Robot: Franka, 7 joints.
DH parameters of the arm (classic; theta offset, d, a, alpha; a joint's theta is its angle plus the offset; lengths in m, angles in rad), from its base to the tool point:
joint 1: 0 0.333 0 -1.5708
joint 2: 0 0 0 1.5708
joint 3: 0 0.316 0.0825 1.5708
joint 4: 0 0 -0.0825 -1.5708
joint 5: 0 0.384 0 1.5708
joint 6: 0 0 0.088 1.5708
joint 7: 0 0.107 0 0
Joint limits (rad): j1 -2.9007..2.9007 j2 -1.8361..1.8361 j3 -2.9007..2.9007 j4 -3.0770..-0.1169 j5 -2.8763..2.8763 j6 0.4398..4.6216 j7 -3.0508..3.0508
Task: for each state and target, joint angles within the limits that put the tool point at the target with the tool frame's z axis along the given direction. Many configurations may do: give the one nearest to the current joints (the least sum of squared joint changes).
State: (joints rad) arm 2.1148 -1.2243 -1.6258 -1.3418 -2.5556 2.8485 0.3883
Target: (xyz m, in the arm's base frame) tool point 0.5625 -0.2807 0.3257 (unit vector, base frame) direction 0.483 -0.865 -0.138
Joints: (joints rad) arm 1.6711 -0.6692 -1.9692 -2.0442 -2.4555 1.9725 0.3883
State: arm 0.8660 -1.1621 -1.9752 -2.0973 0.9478 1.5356 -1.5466
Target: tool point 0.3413 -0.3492 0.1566 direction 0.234 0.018 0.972
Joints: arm 1.0032 -1.6543 -2.1345 -2.0892 1.1869 1.3729 -1.5466
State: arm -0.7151 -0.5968 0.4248 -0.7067 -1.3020 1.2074 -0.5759
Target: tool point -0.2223 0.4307 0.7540 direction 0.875 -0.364 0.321
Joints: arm 0.1380 -1.0283 1.2242 -1.5166 -1.0038 1.3242 -0.5759
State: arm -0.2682 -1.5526 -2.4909 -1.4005 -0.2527 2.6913 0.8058
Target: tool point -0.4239 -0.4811 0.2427 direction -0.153 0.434 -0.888
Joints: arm 0.3201 -0.7047 -2.4391 -1.6752 -0.8399 1.7883 0.8058
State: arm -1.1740 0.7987 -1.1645 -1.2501 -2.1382 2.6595 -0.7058
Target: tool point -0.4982 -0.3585 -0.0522 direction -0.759 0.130 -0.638
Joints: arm -2.0048 1.3244 -0.6524 -1.5237 -1.5343 2.9552 -0.7058
